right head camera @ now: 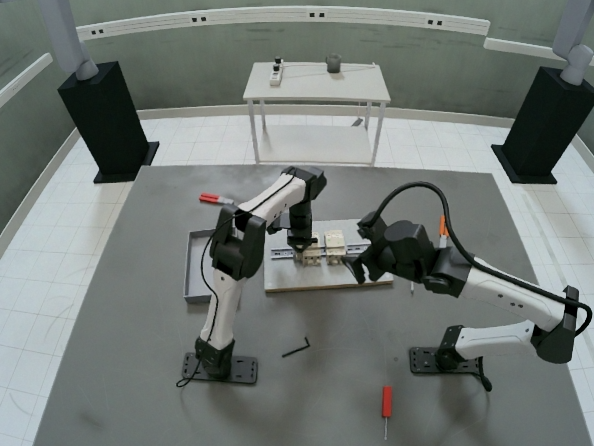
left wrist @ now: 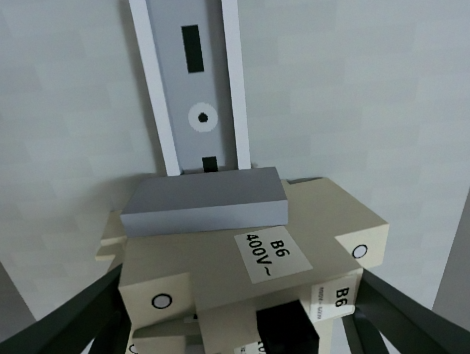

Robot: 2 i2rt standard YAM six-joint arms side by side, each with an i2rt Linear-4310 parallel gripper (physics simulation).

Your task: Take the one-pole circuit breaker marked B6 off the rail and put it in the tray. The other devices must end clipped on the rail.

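Frame: origin at the left arm's base, x ahead, y left, z up, level; metres.
Seen in the pictures: left gripper, fingertip midpoint: (right head camera: 299, 242) (left wrist: 236, 274); right gripper, fingertip midpoint: (right head camera: 355, 247); left arm's base, link origin: (right head camera: 219, 368); right arm's base, link origin: (right head camera: 444, 360).
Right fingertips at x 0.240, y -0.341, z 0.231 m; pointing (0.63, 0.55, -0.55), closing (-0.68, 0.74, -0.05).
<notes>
Offsets run from my right fingertips to a thing's top centre. "spot": to the spot under its first point.
The beige one-pole breaker marked B6 @[spot: dx +0.127, dy +0.150, dz -0.161 m] (left wrist: 215, 260) sits beside a grey end block @[dx +0.123, dy +0.154, dz -0.175 m] (left wrist: 205, 200) on the metal rail @[spot: dx +0.120, dy +0.193, dz -0.209 m] (right head camera: 281, 253) (left wrist: 231, 75). My left gripper (right head camera: 302, 247) (left wrist: 236, 274) points down and is shut on the B6 breaker, a finger against each end; the breaker's black lever @[spot: dx +0.145, dy +0.146, dz -0.142 m] (left wrist: 287, 327) faces the camera. Its underside is hidden, so its fit on the rail cannot be told. More beige devices @[dx +0.123, dy +0.095, dz -0.140 m] (right head camera: 312, 258) stand close beside it, and another group @[dx +0.129, dy +0.023, dz -0.154 m] (right head camera: 335, 246) is farther right. The grey tray @[spot: dx -0.046, dy +0.428, dz -0.214 m] (right head camera: 198, 299) lies left of the board. My right gripper (right head camera: 354, 247) is open, above the board's right part.
The rail is mounted on a pale board @[dx +0.131, dy +0.056, dz -0.210 m] (right head camera: 325, 281) (left wrist: 350, 100). Red-handled pliers @[dx +0.356, dy +0.445, dz -0.219 m] (right head camera: 212, 198) lie behind the tray. A black hex key @[dx -0.170, dy +0.144, dz -0.226 m] (right head camera: 296, 348) and a red screwdriver @[dx -0.349, dy -0.090, dz -0.213 m] (right head camera: 387, 402) lie in front. An orange-handled tool @[dx +0.209, dy -0.354, dz -0.219 m] (right head camera: 443, 227) lies behind the right arm.
</notes>
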